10 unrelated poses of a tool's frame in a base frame.
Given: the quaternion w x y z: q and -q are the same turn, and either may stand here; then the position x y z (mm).
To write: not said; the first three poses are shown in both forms.
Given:
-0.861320 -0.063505 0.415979 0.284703 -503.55 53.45 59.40
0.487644 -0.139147 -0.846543 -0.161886 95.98 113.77 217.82
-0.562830 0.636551 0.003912 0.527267 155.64 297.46 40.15
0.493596 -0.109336 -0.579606 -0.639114 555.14 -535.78 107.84
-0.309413 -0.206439 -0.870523 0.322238 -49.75 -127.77 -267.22
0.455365 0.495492 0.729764 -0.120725 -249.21 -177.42 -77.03
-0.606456 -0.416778 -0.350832 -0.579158 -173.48 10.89 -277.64
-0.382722 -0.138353 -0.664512 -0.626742 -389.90 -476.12 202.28
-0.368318 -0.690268 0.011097 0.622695 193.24 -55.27 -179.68
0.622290 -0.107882 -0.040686 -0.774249 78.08 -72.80 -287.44
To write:
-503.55 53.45 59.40 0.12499 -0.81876 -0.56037 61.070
95.98 113.77 217.82 -0.15938 -0.96965 -0.18543 121.628
155.64 297.46 40.15 -0.77011 -0.00473 -0.63790 111.497
555.14 -535.78 107.84 -0.12572 -0.66645 -0.73487 120.846
-49.75 -127.77 -267.22 0.21709 0.91545 -0.33887 143.952
-249.21 -177.42 -77.03 0.55654 0.81968 -0.13560 125.823
-173.48 10.89 -277.64 0.52417 0.44123 0.72839 105.333
-389.90 -476.12 202.28 0.14975 0.71928 0.67839 134.995
193.24 -55.27 -179.68 0.74246 -0.01194 -0.66978 136.776
78.08 -72.80 -287.44 -0.13782 -0.05198 -0.98909 103.033

